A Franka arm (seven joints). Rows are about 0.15 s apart.
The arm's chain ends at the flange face. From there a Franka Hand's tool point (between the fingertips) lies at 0.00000 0.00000 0.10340 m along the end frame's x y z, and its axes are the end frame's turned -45 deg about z.
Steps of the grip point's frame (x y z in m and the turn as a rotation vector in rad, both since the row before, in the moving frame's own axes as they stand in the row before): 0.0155 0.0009 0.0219 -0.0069 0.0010 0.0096; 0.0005 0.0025 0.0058 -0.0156 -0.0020 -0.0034; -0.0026 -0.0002 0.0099 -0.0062 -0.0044 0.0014; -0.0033 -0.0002 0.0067 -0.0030 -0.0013 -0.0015; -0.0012 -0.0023 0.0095 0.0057 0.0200 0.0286; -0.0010 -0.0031 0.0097 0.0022 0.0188 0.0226; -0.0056 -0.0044 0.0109 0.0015 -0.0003 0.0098; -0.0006 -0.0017 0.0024 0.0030 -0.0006 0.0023
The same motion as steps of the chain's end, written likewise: 0.0110 -0.0108 0.0219 -0.0042 0.0056 0.0096; 0.0011 0.0001 0.0058 -0.0124 0.0096 -0.0034; -0.0021 0.0009 0.0099 -0.0075 0.0013 0.0014; -0.0026 0.0019 0.0067 -0.0030 0.0012 -0.0015; -0.0035 0.0011 0.0095 0.0182 0.0101 0.0286; -0.0041 0.0000 0.0097 0.0148 0.0117 0.0226; -0.0069 0.0009 0.0109 0.0008 -0.0013 0.0098; -0.0014 -0.0006 0.0024 0.0017 -0.0025 0.0023
